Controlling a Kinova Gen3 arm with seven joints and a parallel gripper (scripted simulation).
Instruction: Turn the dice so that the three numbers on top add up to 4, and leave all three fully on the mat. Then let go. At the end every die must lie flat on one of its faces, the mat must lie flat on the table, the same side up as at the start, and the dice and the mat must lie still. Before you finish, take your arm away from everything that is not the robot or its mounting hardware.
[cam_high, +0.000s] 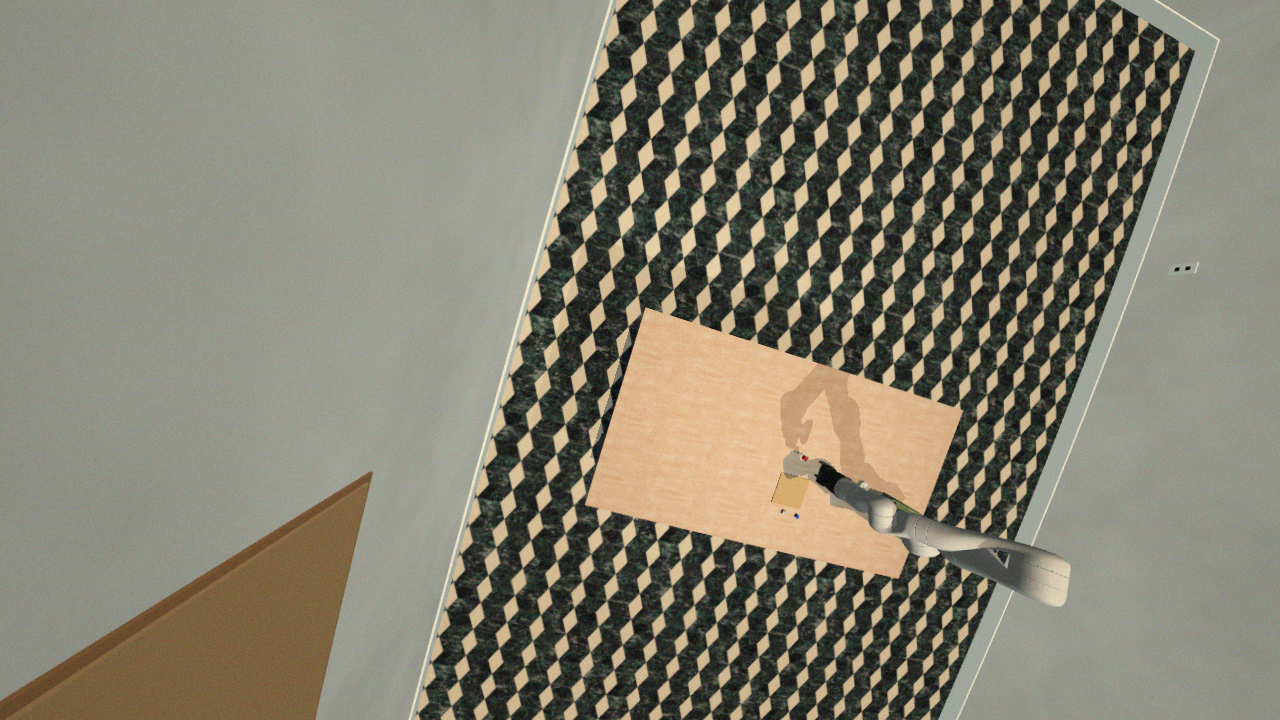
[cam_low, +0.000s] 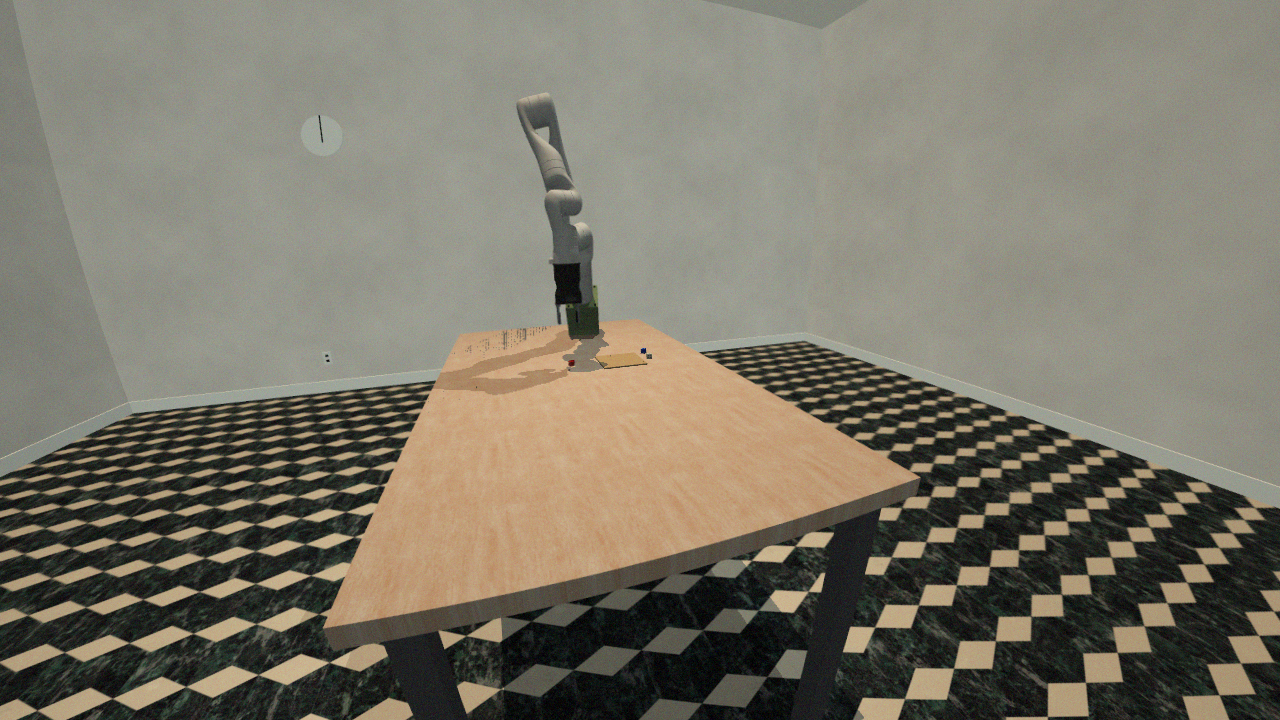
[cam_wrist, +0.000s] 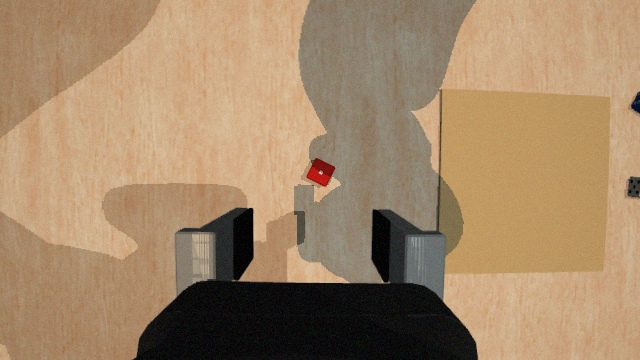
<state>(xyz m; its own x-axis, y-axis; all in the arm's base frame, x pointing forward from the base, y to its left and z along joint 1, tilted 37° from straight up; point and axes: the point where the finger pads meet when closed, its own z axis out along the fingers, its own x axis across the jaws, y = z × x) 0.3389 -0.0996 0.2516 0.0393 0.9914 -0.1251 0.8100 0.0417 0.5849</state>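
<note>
My gripper is now 150 mm above the red die, 20 mm past it and 10 mm to the right of it. Round my hand: tan mat 160 mm to the left, 160 mm below, 10 mm behind; then blue die 270 mm to the left, 150 mm below, 70 mm behind; then white die 260 mm to the left, 150 mm below.
</note>
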